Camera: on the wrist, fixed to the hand. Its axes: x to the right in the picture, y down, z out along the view.
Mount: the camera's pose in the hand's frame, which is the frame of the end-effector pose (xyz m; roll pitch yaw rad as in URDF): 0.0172 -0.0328 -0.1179 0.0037 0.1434 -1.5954
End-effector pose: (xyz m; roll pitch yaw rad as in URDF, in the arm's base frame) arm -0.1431 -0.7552 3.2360 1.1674 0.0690 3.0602
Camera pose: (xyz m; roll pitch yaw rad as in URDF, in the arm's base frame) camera -0.1627 -0.8495 3.1585 -0.3386 1.2947 1.1494
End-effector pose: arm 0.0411 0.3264 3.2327 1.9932 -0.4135 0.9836
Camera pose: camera -0.0550 0.4004 3.2565 2.4865 0.8987 2.0206
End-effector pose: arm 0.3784 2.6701 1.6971 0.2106 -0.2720 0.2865
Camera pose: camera 0.4279 2.6769 1.5841 0.2879 0.3473 -1.2101
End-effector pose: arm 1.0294 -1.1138 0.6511 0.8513 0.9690 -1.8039
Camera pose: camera 1.1119 -1.0567 0.5790 -1.2100 0.4719 1.9955
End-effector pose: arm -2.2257 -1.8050 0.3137 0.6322 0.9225 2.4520
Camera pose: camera -2.1908 -1.8898 0.2309 -1.0730 0.4151 0.2051
